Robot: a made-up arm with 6 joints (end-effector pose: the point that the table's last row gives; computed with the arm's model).
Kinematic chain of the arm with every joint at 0, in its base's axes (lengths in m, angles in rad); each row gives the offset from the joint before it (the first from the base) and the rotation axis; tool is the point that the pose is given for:
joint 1: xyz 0 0 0.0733 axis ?
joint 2: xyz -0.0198 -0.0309 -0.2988 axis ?
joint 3: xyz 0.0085 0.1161 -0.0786 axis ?
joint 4: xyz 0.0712 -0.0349 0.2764 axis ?
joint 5: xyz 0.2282 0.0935 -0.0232 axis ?
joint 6: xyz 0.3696 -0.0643 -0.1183 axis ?
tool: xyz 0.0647 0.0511 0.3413
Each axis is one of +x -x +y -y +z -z.
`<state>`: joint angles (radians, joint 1 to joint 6).
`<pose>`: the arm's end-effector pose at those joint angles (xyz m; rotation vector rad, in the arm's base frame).
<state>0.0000 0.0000 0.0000 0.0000 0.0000 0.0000</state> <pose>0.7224 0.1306 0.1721 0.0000 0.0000 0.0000</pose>
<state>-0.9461 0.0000 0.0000 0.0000 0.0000 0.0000</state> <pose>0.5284 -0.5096 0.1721 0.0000 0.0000 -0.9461</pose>
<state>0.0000 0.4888 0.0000 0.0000 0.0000 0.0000</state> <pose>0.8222 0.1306 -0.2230 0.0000 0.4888 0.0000</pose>
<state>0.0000 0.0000 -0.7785 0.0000 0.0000 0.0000</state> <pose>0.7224 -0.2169 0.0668 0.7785 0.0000 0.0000</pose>
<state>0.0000 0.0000 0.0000 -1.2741 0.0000 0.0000</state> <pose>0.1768 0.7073 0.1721 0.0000 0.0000 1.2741</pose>
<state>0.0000 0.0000 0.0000 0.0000 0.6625 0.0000</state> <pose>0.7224 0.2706 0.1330 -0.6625 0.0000 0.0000</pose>
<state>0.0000 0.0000 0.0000 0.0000 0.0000 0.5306</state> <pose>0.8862 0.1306 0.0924 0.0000 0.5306 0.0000</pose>
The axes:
joint 1: +z
joint 2: +y
joint 3: -x
joint 4: -z
joint 5: -x
joint 6: +y

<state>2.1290 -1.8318 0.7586 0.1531 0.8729 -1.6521</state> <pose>-0.0518 -0.2818 0.0675 0.7289 -2.8700 -0.5012</pose>
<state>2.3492 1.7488 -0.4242 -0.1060 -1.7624 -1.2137</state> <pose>-0.0529 0.0244 -0.6198 -0.1905 0.3432 0.1225</pose>
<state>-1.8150 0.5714 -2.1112 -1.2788 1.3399 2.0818</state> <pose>-0.6017 -0.5630 -0.1546 1.4775 0.3131 -1.1868</pose>
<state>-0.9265 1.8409 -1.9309 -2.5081 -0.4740 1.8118</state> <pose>0.2116 -0.3624 0.4590 0.8234 0.2236 0.7823</pose>
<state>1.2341 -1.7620 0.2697 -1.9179 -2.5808 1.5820</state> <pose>-0.9031 0.2740 -0.6688 1.8122 -1.6521 -1.8060</pose>
